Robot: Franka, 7 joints.
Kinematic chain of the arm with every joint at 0, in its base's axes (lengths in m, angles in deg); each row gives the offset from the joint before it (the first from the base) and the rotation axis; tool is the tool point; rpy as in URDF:
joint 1: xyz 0 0 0.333 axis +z
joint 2: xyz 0 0 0 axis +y
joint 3: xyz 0 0 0.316 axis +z
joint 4: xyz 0.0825 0 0 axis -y
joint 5: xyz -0.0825 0 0.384 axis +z
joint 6: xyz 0 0 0 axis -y
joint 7: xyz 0.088 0 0 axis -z
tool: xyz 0 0 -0.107 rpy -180 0 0
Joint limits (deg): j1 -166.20..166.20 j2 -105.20..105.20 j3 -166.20..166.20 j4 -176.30..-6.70 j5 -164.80..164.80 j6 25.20..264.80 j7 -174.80..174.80
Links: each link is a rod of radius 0.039 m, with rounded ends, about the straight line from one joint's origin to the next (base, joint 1, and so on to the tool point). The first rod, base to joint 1, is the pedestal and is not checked.
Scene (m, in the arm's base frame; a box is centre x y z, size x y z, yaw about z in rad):
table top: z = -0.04
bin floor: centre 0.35 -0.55 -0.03 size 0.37 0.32 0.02 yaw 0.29
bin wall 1: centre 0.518 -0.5 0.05 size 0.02 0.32 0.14 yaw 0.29
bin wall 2: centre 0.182 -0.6 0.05 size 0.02 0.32 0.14 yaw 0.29
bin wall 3: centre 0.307 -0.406 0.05 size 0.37 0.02 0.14 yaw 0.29
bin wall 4: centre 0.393 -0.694 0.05 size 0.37 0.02 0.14 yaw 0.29
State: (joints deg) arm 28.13 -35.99 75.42 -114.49 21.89 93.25 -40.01
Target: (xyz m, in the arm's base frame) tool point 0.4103 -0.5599 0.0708
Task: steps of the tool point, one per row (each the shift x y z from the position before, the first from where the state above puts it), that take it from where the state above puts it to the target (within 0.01 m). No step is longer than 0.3 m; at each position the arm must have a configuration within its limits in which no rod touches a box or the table.
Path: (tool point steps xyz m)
1: -0.1917 -0.1147 -0.0301
2: -0.1299 -0.1928 -0.0353
3: -0.0376 -0.2384 -0.0372
4: 0.0677 -0.2404 -0.0361
5: 0.1661 -0.1969 -0.0314
6: 0.2382 -0.1154 -0.0232
7: 0.2698 -0.0105 -0.0120
8: 0.2556 0.0978 0.0013
9: 0.0055 -0.0056 -0.0984
10: -0.0055 0.0056 -0.1006

